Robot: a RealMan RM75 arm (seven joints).
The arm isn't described. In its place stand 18 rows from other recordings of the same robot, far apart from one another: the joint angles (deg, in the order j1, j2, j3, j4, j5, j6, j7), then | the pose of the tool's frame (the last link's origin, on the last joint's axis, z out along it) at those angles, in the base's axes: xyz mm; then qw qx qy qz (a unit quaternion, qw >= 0).
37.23 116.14 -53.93 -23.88 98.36 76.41 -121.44 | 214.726 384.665 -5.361 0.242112 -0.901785 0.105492 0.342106
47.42 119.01 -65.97 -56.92 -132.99 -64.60 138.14 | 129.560 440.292 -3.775 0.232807 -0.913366 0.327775 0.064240
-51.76 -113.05 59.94 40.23 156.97 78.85 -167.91 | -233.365 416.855 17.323 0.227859 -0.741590 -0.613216 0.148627
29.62 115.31 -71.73 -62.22 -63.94 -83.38 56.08 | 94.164 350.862 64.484 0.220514 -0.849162 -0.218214 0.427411
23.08 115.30 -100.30 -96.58 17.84 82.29 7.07 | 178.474 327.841 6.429 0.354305 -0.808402 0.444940 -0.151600
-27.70 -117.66 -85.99 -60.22 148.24 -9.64 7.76 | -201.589 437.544 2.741 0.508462 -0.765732 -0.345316 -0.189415
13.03 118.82 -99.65 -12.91 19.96 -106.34 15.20 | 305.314 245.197 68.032 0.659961 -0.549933 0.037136 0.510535
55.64 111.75 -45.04 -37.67 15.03 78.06 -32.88 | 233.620 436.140 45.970 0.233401 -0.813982 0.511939 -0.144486
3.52 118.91 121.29 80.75 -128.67 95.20 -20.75 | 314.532 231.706 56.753 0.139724 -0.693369 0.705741 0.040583
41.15 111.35 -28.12 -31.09 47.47 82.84 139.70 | 274.311 384.950 40.607 0.198051 -0.656212 -0.722365 -0.091380
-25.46 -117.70 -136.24 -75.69 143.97 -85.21 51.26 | -288.783 347.843 111.264 0.310336 -0.845148 -0.435091 0.010571
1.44 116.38 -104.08 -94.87 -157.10 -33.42 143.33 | 211.860 323.049 6.991 0.462375 -0.876201 0.131437 -0.034736
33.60 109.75 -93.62 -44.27 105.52 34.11 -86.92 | 214.703 430.651 -8.234 0.338425 -0.893762 0.240408 0.169888
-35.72 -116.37 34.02 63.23 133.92 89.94 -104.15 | -244.858 380.264 99.069 0.242322 -0.930598 -0.260423 -0.086301
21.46 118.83 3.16 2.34 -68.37 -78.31 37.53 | 380.401 287.673 44.010 0.637391 -0.482788 0.378389 0.466337
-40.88 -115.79 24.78 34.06 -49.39 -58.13 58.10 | -300.274 423.652 48.641 0.319137 -0.736505 -0.555007 -0.218357
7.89 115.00 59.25 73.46 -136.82 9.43 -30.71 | 219.501 310.646 -83.710 0.391191 -0.885161 0.234355 0.092392
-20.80 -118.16 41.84 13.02 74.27 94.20 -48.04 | -294.273 281.082 5.250 0.327240 -0.794878 -0.195294 -0.472168
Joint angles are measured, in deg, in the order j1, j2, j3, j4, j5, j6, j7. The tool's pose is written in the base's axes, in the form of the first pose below.
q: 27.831 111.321 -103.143 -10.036 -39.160 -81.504 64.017
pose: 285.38 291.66 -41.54 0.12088 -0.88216 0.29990 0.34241
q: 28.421 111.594 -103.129 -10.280 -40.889 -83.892 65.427
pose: 276.64 287.97 -44.06 0.08979 -0.88447 0.29512 0.35008
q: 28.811 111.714 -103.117 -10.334 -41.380 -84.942 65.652
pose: 272.28 287.29 -44.67 0.07832 -0.88563 0.28979 0.35433
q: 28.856 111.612 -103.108 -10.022 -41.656 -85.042 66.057
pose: 273.74 286.57 -44.36 0.07624 -0.88546 0.29400 0.35174
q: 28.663 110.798 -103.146 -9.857 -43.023 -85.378 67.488
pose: 279.30 284.13 -40.74 0.06839 -0.88727 0.30339 0.34064
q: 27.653 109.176 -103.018 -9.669 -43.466 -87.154 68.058
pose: 288.74 279.43 -28.84 0.06742 -0.88662 0.30822 0.33819
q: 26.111 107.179 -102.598 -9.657 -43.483 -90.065 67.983
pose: 298.56 272.47 -12.22 0.06865 -0.88474 0.30727 0.34368
